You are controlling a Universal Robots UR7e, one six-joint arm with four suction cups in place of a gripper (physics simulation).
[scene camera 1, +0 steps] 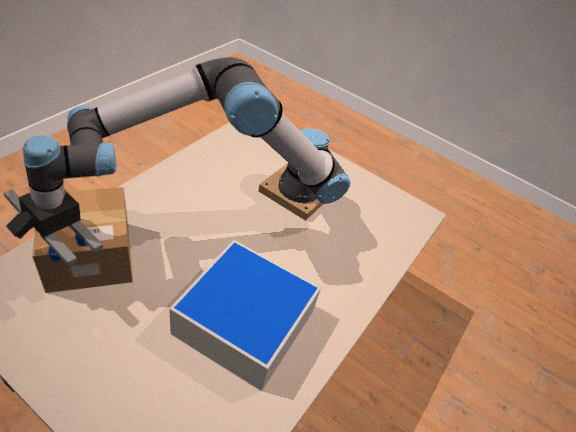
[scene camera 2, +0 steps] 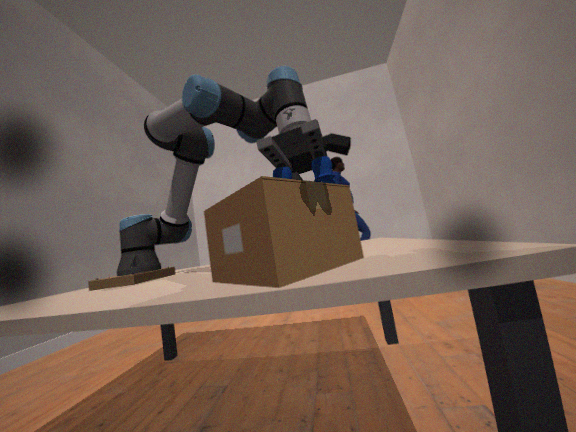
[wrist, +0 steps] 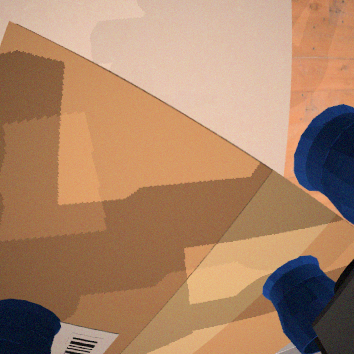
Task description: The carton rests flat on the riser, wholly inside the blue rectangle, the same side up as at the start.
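Observation:
The brown carton (scene camera 1: 115, 265) (scene camera 2: 315, 240) (wrist: 150, 225) stands flat on the table at the left of the first scene view, away from the riser. A white barcode label (scene camera 1: 106, 232) (wrist: 107, 337) is on its top. The gripper (scene camera 1: 67, 245) (scene camera 2: 304, 175) is over the carton, with blue cups pressed on its top, shut on it. In the wrist view one blue cup (wrist: 325, 160) reaches past the carton's edge. The grey riser (scene camera 1: 215, 348) carries the blue rectangle (scene camera 1: 247, 302) on its top, bare. The riser does not show in the second scene view.
The arm's base plate (scene camera 1: 280, 197) (scene camera 2: 132, 278) stands on the table (scene camera 1: 125, 380) (scene camera 2: 430, 280), behind the riser in the first scene view. A person in blue (scene camera 2: 362, 225) is partly hidden behind the carton in the second scene view.

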